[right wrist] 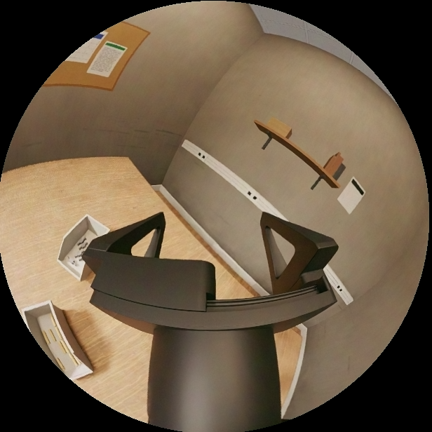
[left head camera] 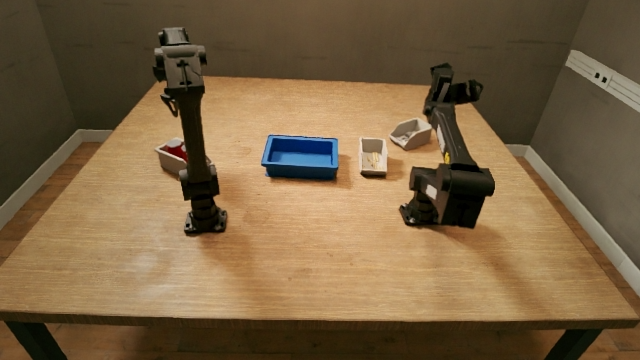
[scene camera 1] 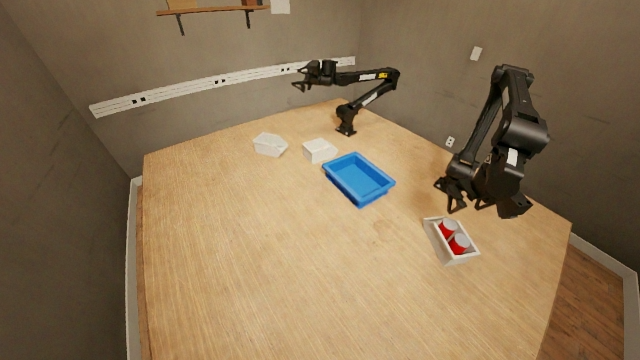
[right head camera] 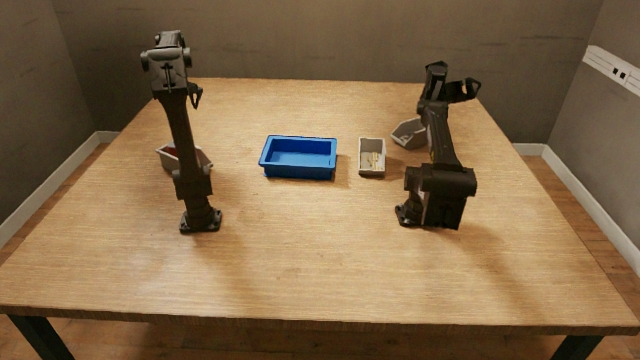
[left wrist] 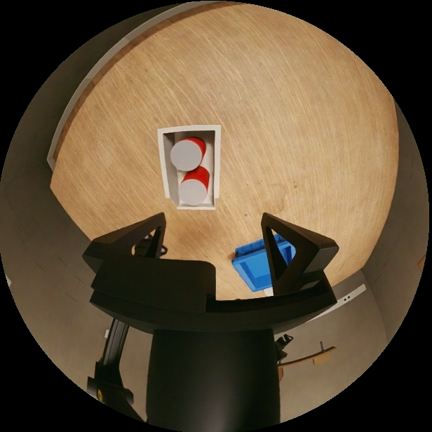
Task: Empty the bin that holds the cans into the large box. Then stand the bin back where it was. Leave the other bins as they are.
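Seen in the pictures: left gripper, between the fingertips: [scene camera 1: 462, 211]; right gripper, between the fingertips: [left head camera: 469, 89] [scene camera 1: 294, 77] [right head camera: 467, 87]; left arm's base, origin of its link: [left head camera: 206, 223] [right head camera: 201, 222]; right arm's base, origin of its link: [left head camera: 419, 216] [scene camera 1: 345, 131] [right head camera: 415, 216].
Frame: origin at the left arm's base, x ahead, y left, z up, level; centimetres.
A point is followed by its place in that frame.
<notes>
The pale grey bin [left head camera: 169, 162] @[x 28.7, y 16.1, z 3.8 cm] [right head camera: 168, 159] @[x 29.0, y 16.4, z 5.2 cm] [scene camera 1: 438, 245] @[x 35.6, y 10.0, z 3.3 cm] [left wrist: 218, 165] stands upright at the left in both head views, partly behind my left arm. It holds two red cans with grey tops, one can [scene camera 1: 448, 227] @[x 31.7, y 9.0, z 9.2 cm] [left wrist: 187, 154] beside another can [scene camera 1: 459, 244] @[x 35.4, y 14.4, z 9.3 cm] [left wrist: 194, 191]. The large blue box [left head camera: 300, 172] @[x 23.1, y -30.5, z 2.2 cm] [right head camera: 299, 172] @[x 23.1, y -31.1, z 2.2 cm] [scene camera 1: 345, 192] @[x 41.0, y -29.6, z 1.9 cm] [left wrist: 256, 271] stands mid-table; its visible inside is empty. My left gripper [left wrist: 213, 217] is open and empty, raised above the table near the can bin. My right gripper [right wrist: 212, 216] is open and empty, raised at the right side in the head views.
A grey bin with yellowish pieces [left head camera: 373, 173] @[x 23.8, y -57.9, z 0.6 cm] [right head camera: 372, 173] @[x 23.8, y -58.1, z 0.5 cm] [scene camera 1: 313, 151] @[x 31.6, y -62.4, z 1.2 cm] [right wrist: 75, 337] stands just right of the blue box in the head views. Another grey bin with small dark pieces [left head camera: 419, 142] @[x 44.2, y -82.5, z 1.8 cm] [scene camera 1: 269, 145] @[x 50.8, y -74.6, z 7.0 cm] [right wrist: 71, 239] stands behind it, near my right arm.
</notes>
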